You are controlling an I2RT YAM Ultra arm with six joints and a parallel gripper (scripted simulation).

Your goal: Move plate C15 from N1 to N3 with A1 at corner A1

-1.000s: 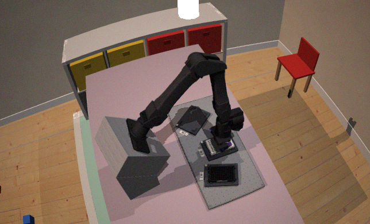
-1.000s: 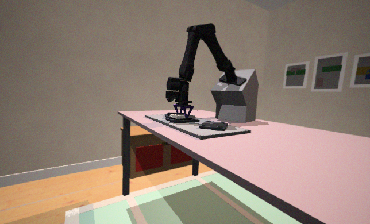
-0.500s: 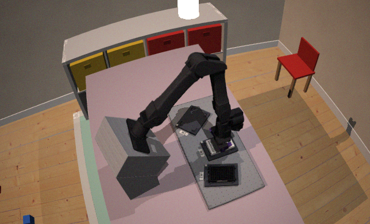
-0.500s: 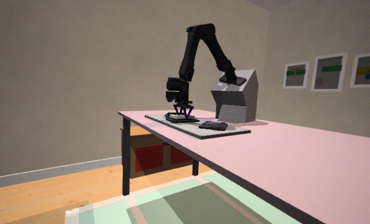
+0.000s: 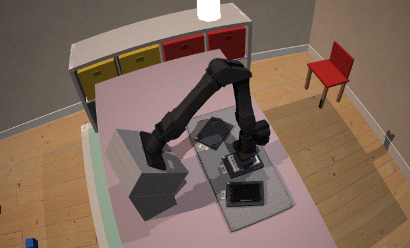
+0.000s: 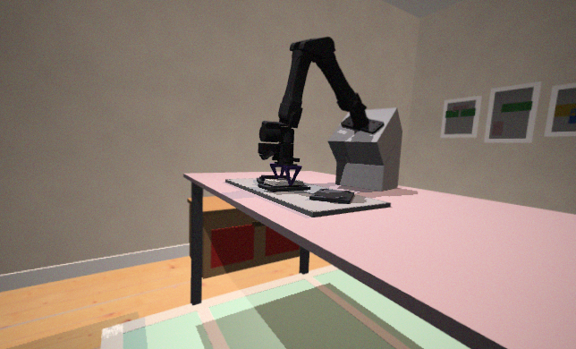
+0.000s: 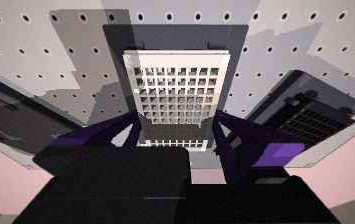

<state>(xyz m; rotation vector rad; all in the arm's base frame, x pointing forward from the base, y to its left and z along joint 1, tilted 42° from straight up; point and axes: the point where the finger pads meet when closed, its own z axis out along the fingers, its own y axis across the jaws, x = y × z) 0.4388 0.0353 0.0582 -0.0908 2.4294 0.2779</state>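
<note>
My hand is right at the white 96-well plate C15. From my hand the other things lie so: deck label: 160 mm behind, 120 mm to the left, 20 mm below; dark landing nest N3: 20 mm below; black plate C51: 20 mm behind, 170 mm to the right, 10 mm below.
</note>
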